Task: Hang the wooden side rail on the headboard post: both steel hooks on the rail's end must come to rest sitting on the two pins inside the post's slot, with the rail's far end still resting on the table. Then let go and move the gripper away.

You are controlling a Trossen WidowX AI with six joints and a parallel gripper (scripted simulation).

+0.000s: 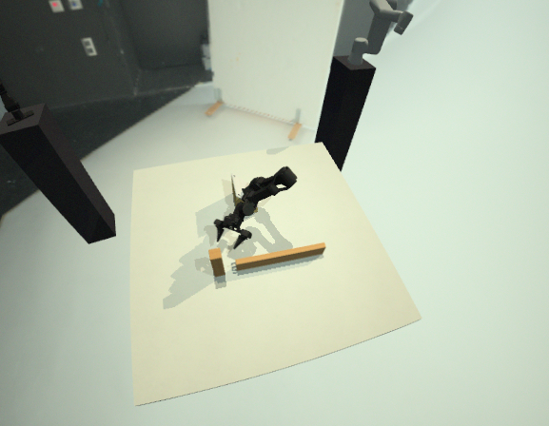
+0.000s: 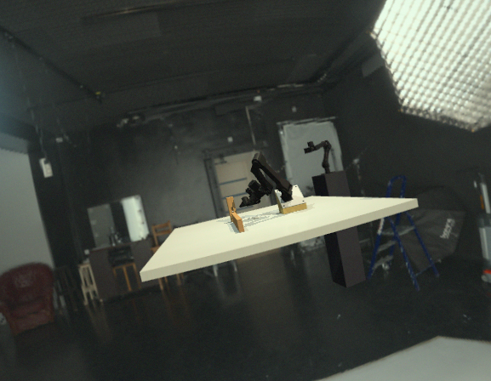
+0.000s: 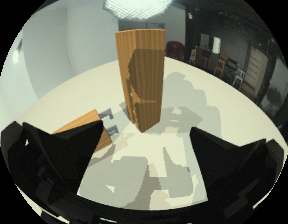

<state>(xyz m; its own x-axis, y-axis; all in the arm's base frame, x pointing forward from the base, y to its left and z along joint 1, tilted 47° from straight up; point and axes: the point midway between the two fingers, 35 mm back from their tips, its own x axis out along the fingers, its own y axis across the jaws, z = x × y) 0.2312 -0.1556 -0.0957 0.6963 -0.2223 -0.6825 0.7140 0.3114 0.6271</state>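
Now: gripper tip 7 cm short of the wooden headboard post, 6 cm to the left of it and 1 cm above it.
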